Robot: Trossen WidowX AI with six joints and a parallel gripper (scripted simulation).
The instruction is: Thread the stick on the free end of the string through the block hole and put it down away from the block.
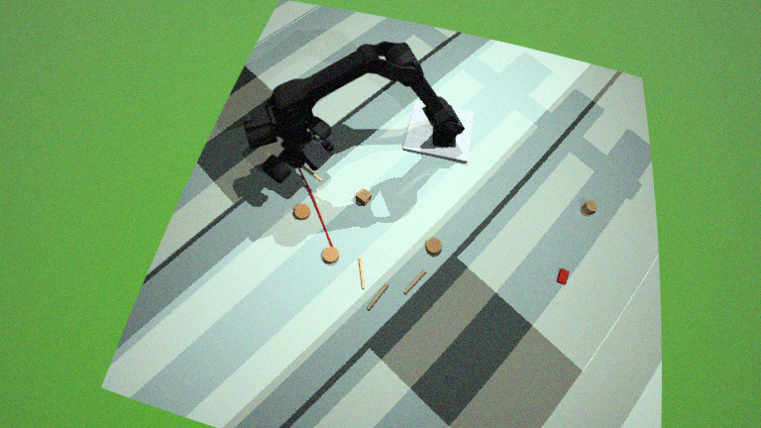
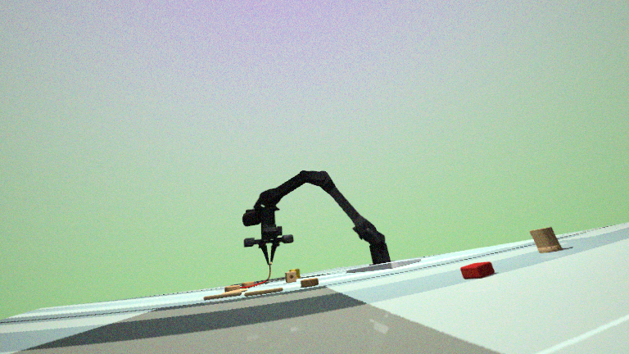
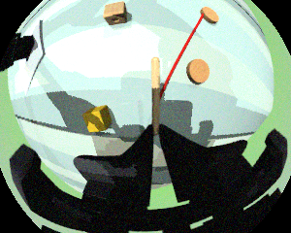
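My gripper tip is 80 mm past the yellow cube, 50 mm to the right of it and 40 mm above it. Round my gripper tip: round wooden button 210 mm ahead, 100 mm to the left, 50 mm below; then thin wooden stick 10 mm ahead, 10 mm to the left; then wooden block 50 mm ahead, 170 mm to the left, 50 mm below.
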